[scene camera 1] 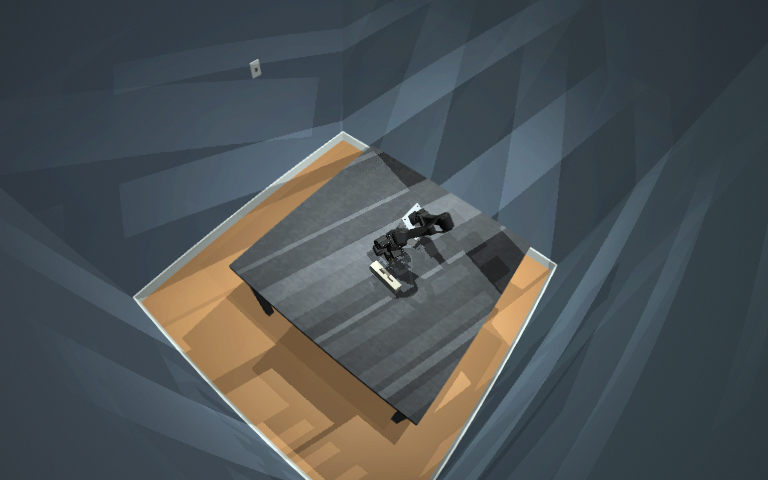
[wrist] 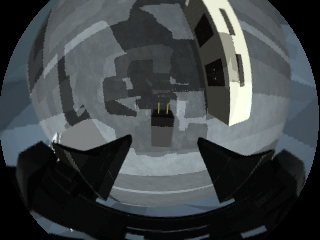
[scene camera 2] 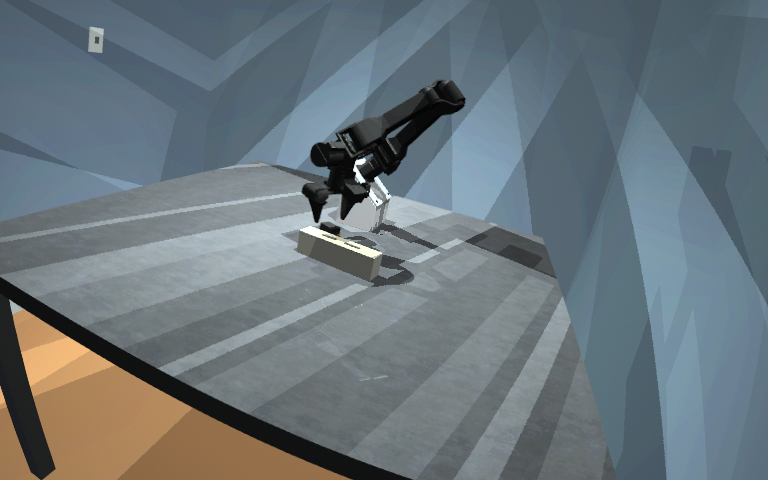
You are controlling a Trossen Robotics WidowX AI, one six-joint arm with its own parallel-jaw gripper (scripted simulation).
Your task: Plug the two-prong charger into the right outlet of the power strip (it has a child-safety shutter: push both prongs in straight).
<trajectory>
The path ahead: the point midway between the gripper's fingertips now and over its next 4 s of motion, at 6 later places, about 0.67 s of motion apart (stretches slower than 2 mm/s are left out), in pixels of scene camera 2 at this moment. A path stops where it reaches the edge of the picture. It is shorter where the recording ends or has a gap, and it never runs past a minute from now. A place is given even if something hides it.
My gripper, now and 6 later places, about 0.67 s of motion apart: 329, 221; 327, 232; 327, 235; 330, 218; 333, 218; 335, 222; 339, 227
</trajectory>
